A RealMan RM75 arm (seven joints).
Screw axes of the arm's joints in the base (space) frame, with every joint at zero. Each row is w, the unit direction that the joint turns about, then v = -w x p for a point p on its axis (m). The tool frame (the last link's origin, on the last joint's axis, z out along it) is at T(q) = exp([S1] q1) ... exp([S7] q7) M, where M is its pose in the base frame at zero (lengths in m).
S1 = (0, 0, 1, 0, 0, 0)
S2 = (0, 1, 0, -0.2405, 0, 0)
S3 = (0, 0, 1, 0, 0, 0)
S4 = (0, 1, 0, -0.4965, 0, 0)
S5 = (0, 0, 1, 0, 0, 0)
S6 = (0, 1, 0, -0.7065, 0, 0)
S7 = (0, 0, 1, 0, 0, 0)
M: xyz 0 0 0.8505 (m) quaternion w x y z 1 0 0 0
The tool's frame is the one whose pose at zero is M.
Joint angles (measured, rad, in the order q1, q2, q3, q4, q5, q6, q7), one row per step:
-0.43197, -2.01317, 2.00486, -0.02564, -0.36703, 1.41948, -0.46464
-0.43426, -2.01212, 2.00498, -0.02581, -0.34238, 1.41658, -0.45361
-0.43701, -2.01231, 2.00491, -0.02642, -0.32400, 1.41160, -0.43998
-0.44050, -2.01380, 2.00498, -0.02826, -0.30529, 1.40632, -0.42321
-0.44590, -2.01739, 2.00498, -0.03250, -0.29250, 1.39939, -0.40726
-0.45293, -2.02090, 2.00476, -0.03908, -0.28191, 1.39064, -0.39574
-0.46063, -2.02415, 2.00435, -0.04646, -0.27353, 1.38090, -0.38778
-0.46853, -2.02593, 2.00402, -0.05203, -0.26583, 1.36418, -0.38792
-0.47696, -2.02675, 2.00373, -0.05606, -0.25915, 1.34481, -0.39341
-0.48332, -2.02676, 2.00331, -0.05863, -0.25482, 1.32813, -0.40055
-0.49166, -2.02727, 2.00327, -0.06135, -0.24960, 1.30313, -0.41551
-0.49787, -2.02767, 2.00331, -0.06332, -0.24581, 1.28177, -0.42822
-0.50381, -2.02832, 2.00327, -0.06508, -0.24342, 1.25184, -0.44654
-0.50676, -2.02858, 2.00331, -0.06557, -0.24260, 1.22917, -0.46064
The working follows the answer.
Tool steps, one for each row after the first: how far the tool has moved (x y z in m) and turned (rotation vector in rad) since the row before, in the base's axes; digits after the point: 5 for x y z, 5 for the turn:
0.00131, 0.00008, -0.00289, -0.01798, 0.02109, -0.01147
0.00098, 0.00030, -0.00270, -0.01299, 0.02091, -0.00764
0.00114, 0.00022, -0.00329, -0.01318, 0.02365, -0.00816
0.00109, 0.00061, -0.00345, -0.01021, 0.02065, -0.00428
0.00068, 0.00099, -0.00311, -0.01050, 0.01766, -0.00067
0.00040, 0.00123, -0.00271, -0.00992, 0.01458, 0.00184
-0.00035, 0.00187, -0.00242, -0.01297, 0.00965, 0.00851
-0.00042, 0.00242, -0.00205, -0.01366, 0.00544, 0.01087
-0.00065, 0.00201, -0.00127, -0.01049, 0.00210, 0.01091
-0.00100, 0.00269, -0.00204, -0.01600, -0.00190, 0.01822
-0.00110, 0.00202, -0.00163, -0.01277, -0.00180, 0.01657
-0.00231, 0.00209, -0.00196, -0.01495, -0.00466, 0.02678
-0.00214, 0.00118, -0.00128, -0.01003, -0.00431, 0.02174

Tool pose at each row, in the base's axes (x y z in m, rotation vector in rad; rounded; the steps above come from the unrounded poses):
-0.34309, 0.30859, 0.02395, -1.70898, -0.51246, -0.87075
-0.34178, 0.30867, 0.02106, -1.73724, -0.49811, -0.85776
-0.34080, 0.30897, 0.01836, -1.75929, -0.48440, -0.84262
-0.33966, 0.30918, 0.01507, -1.78247, -0.46843, -0.82515
-0.33856, 0.30979, 0.01162, -1.80033, -0.45619, -0.80789
-0.33789, 0.31078, 0.00851, -1.81603, -0.44910, -0.79080
-0.33748, 0.31201, 0.00580, -1.82922, -0.44590, -0.77484
-0.33784, 0.31388, 0.00338, -1.84128, -0.45316, -0.75863
-0.33825, 0.31630, 0.00133, -1.85176, -0.46554, -0.74467
-0.33890, 0.31831, 0.00006, -1.85822, -0.47866, -0.73415
-0.33990, 0.32100, -0.00198, -1.86587, -0.50340, -0.72186
-0.34101, 0.32303, -0.00361, -1.87100, -0.52516, -0.71088
-0.34332, 0.32512, -0.00557, -1.87325, -0.55892, -0.69550
-0.34546, 0.32629, -0.00685, -1.87274, -0.58570, -0.68375

